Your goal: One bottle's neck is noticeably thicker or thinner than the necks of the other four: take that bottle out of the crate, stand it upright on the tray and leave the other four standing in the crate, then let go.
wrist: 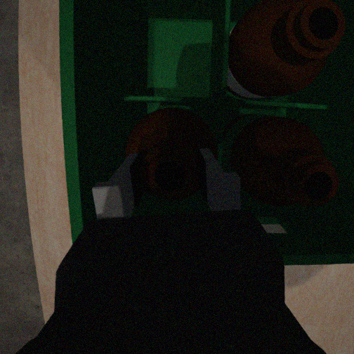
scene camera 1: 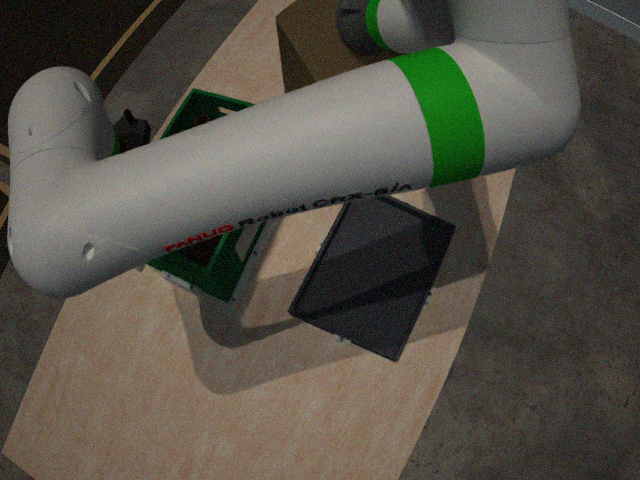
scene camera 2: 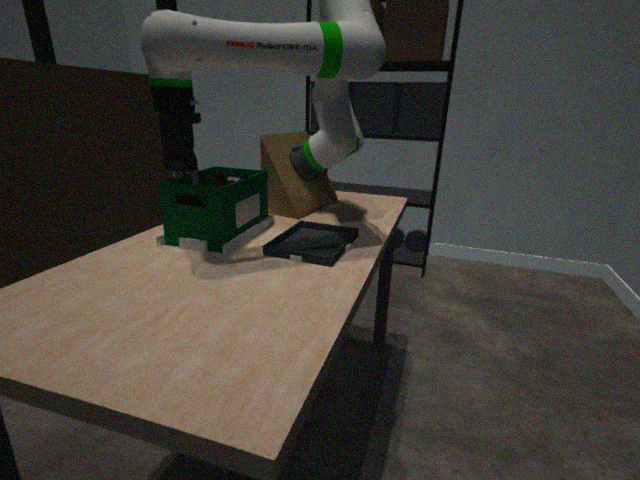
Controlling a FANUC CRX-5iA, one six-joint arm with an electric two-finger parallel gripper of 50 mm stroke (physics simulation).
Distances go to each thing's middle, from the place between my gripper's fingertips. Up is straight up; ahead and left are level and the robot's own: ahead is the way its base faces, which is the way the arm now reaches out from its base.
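Labels:
Relative to the green crate floor (wrist: 170, 56), my gripper stands 2 cm to the right of it, 9 cm past it and 14 cm above it.

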